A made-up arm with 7 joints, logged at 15 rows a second.
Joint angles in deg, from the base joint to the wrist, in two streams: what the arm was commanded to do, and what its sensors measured. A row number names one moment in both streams.
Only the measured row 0 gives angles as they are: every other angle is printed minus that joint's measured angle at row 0.
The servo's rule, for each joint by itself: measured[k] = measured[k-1] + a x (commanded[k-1-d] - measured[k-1]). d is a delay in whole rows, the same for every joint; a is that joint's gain. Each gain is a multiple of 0.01, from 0.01 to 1. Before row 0 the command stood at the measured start. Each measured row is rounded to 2 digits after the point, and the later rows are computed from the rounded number. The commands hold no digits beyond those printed.
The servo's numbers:
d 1
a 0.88 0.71 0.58 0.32 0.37 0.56 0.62
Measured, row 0:
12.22 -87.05 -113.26 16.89 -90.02 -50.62 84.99
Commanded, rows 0 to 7:
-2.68 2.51 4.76 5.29 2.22 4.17 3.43
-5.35 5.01 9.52 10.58 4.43 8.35 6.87
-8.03 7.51 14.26 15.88 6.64 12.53 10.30
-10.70 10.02 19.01 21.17 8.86 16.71 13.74
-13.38 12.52 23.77 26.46 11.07 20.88 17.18
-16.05 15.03 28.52 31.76 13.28 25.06 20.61
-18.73 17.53 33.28 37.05 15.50 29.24 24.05
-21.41 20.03 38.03 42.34 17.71 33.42 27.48
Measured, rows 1 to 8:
0.00 0.00 0.00 0.00 0.00 0.00 0.00
-2.36 1.78 2.76 1.69 0.82 2.34 2.13
-4.99 4.07 6.68 4.53 2.16 5.71 5.07
-7.67 6.51 11.08 8.16 3.82 9.53 8.31
-10.34 9.00 15.68 12.32 5.68 13.55 11.68
-13.02 11.50 20.37 16.84 7.67 17.65 15.09
-15.69 14.01 25.10 21.61 9.75 21.80 18.51
-18.37 16.51 29.84 26.55 11.88 25.97 21.94

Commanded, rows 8 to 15:
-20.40 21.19 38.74 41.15 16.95 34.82 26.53
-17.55 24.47 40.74 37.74 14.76 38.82 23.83
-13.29 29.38 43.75 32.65 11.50 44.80 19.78
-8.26 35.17 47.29 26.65 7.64 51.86 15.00
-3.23 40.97 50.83 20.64 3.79 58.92 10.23
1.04 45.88 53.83 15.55 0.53 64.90 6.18
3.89 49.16 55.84 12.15 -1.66 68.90 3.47
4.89 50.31 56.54 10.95 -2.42 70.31 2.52
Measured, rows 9 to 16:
-21.05 19.01 34.59 31.60 14.04 30.14 25.37
-20.48 20.56 37.00 34.66 15.12 32.76 26.09
-17.90 23.34 39.17 35.65 14.99 36.15 24.69
-13.84 27.63 41.83 34.69 13.70 40.99 21.65
-8.93 32.98 45.00 32.12 11.46 47.08 17.53
-3.91 38.65 48.38 28.45 8.62 53.71 13.00
0.45 43.78 51.54 24.32 5.63 59.98 8.77
3.48 47.60 54.03 20.43 2.93 64.98 5.48

